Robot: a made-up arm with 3 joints. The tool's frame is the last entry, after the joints.
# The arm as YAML. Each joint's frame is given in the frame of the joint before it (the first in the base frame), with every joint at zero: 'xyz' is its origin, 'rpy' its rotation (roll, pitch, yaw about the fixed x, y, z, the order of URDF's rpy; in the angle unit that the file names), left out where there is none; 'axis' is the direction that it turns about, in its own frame. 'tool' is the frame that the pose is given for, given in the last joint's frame.
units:
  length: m
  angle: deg
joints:
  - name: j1
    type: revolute
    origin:
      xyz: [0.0, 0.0, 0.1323]
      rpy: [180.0, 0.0, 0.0]
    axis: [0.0, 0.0, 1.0]
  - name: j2
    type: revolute
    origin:
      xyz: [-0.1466, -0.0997, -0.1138]
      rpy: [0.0, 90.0, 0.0]
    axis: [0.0, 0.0, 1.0]
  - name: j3
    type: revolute
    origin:
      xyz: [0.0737, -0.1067, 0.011]
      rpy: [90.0, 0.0, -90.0]
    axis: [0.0, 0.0, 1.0]
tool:
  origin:
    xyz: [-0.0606, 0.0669, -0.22]
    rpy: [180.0, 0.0, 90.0]
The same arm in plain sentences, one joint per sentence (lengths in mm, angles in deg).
The arm has three revolute joints in a row. What follows holds with every joint at zero, and every direction is one of the base frame's. The first joint is mounted 132.3 mm along +z from the base frame's origin and turns about -z. The second joint is mounted 146.6 mm along -x and 99.7 mm along +y and 113.8 mm along +z from the first joint and turns about +x. The third joint is mounted 11 mm along +x and 106.7 mm along +y and 73.7 mm along +z from the second joint and turns about -z. The tool frame, which is the frame that the pose is given for, is mounted 66.9 mm along +x and 60.6 mm along -y and 220 mm along +z from the third joint; its axes are parallel to the base frame's.
